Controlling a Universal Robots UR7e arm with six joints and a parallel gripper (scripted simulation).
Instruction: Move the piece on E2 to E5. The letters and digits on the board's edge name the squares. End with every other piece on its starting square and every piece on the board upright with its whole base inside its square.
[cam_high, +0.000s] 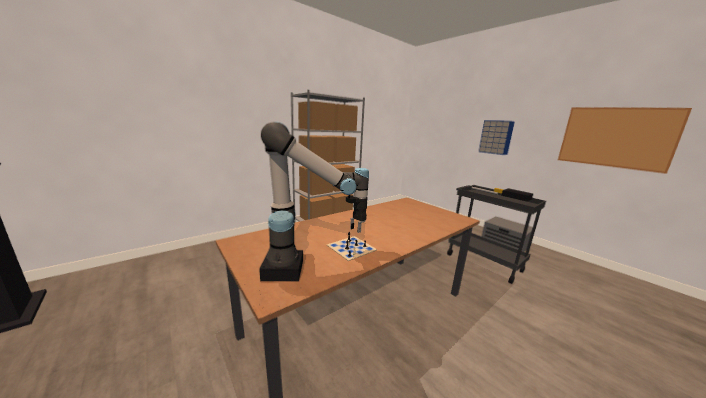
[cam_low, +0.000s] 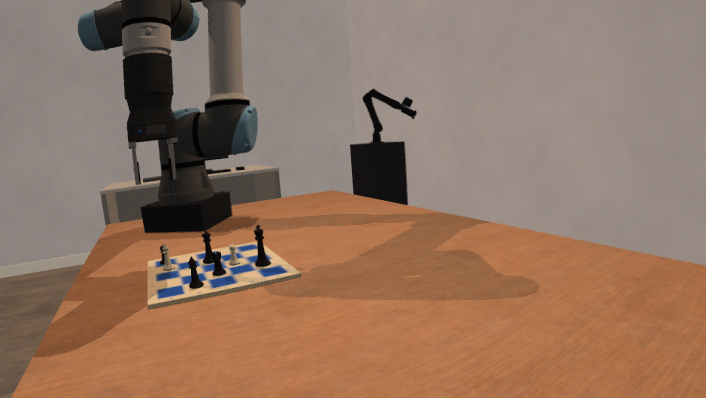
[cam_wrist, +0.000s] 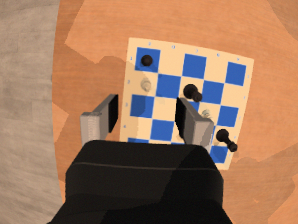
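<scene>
The white pawn is 140 mm below my hand. The rest, counted from my hand: blue-and-cream chessboard: 40 mm ahead, 70 mm to the left, 170 mm below; tall black chess piece: 80 mm ahead, 140 mm to the left, 130 mm below.
</scene>
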